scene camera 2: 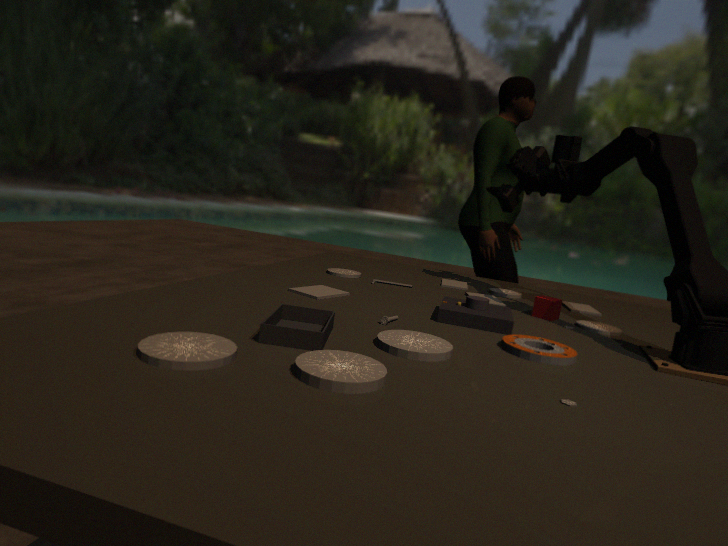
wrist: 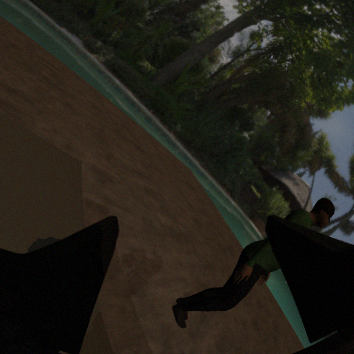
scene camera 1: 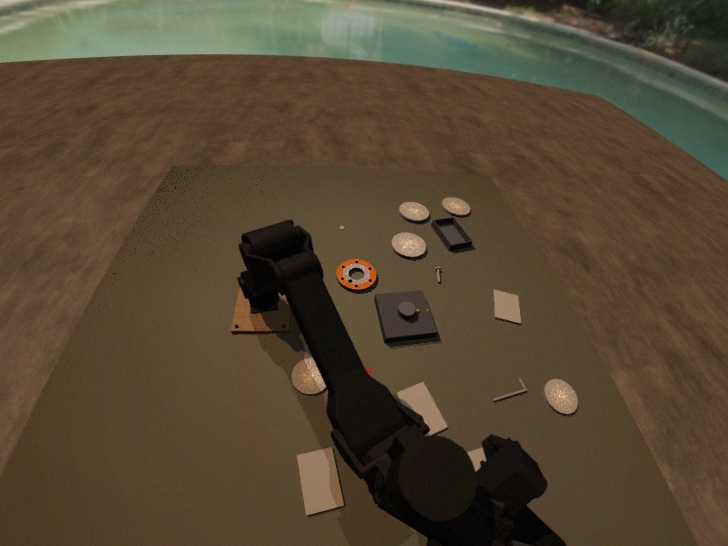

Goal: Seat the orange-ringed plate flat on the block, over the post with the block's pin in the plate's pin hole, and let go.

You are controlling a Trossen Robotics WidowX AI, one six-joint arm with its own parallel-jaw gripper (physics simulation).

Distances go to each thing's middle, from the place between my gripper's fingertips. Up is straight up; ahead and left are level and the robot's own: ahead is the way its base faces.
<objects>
Right now my hand is 40 mm short of the dark block (scene camera 1: 394,329), 480 mm to the right of it and 270 mm above it. Round my hand: orange-ringed plate (scene camera 2: 531,348) (40 mm behind, 630 mm to the left, 270 mm below); dark open tray (scene camera 2: 291,326) (300 mm ahead, 750 mm to the left, 270 mm below).
</objects>
